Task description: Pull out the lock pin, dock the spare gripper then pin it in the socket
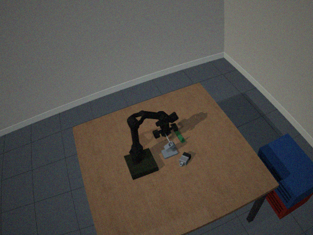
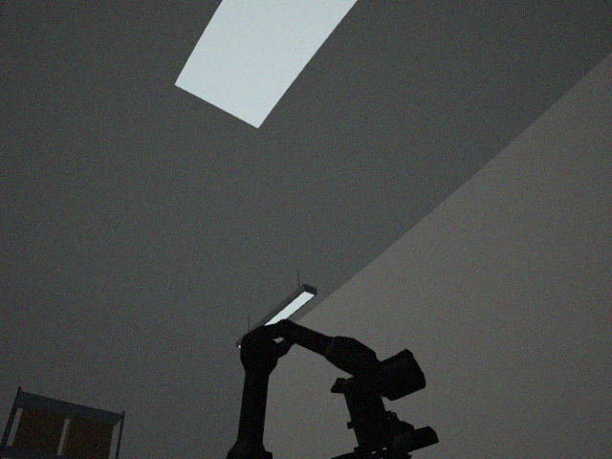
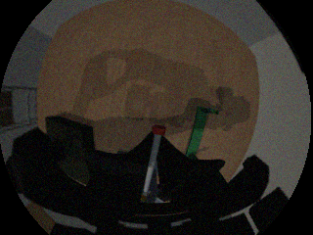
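The green pin cradle lies 110 mm ahead of my gripper tip and 30 mm below it. Also, from my gripper tip: grey mount: 10 mm behind, 120 mm to the right; spare gripper: 50 mm ahead, 250 mm to the right, 30 mm below.
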